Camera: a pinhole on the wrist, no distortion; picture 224 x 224 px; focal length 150.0 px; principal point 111.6 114.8 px. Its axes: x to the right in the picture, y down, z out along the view. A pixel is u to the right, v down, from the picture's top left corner.
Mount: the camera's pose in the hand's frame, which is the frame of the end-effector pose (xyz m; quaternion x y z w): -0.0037 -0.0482 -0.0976 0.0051 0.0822 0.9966 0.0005
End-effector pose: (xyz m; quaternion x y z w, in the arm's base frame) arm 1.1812 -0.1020 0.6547 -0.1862 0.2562 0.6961 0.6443
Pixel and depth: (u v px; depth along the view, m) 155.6 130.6 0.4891
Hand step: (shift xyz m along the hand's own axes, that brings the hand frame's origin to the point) -0.1422 -0.0186 0.3948
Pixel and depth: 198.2 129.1 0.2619
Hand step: -0.1522 -0.0296 0.1664
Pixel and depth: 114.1 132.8 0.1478
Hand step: -0.0047 -0.0415 0.0511
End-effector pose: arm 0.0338 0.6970 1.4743 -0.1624 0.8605 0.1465 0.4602
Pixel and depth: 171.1 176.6 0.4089
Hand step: -0.1617 -0.1471 0.3350
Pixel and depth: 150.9 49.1 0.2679
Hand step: -0.0711 0.1116 0.1481
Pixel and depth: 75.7 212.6 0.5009
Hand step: 0.1213 -0.2885 0.4488
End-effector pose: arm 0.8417 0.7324 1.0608 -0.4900 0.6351 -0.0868 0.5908
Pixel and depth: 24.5 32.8 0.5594
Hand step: 0.3269 0.3445 0.4008
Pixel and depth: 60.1 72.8 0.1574
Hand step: 0.0520 0.0210 0.0499
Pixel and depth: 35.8 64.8 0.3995
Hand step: 0.2023 0.1482 0.2726
